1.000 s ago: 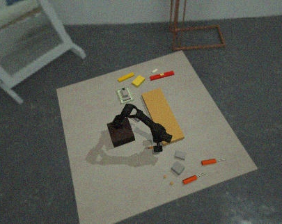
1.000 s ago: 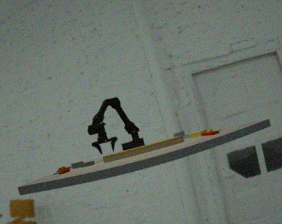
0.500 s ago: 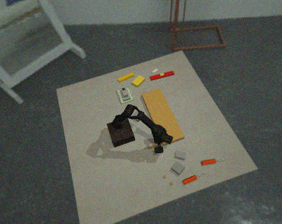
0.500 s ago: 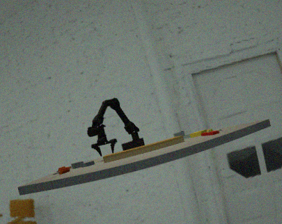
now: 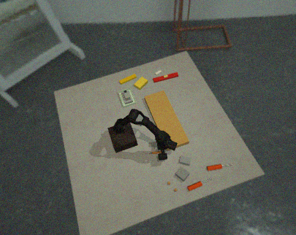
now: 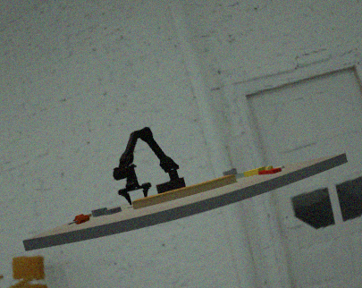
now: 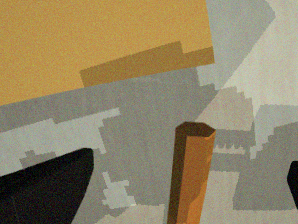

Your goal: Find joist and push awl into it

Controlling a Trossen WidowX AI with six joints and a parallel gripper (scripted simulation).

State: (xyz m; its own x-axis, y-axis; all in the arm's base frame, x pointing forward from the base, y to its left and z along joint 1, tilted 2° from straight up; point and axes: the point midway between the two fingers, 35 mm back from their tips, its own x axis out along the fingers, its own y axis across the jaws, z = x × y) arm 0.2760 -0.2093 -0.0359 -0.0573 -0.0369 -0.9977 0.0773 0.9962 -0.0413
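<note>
My gripper tip is 6 cm past the awl and 1 cm above it. Also, from my gripper tip: stud finder 18 cm behind, 57 cm to the left, 4 cm above; then pale green tray 18 cm behind, 56 cm to the left; then yellow block 4 cm behind, 68 cm to the left.
</note>
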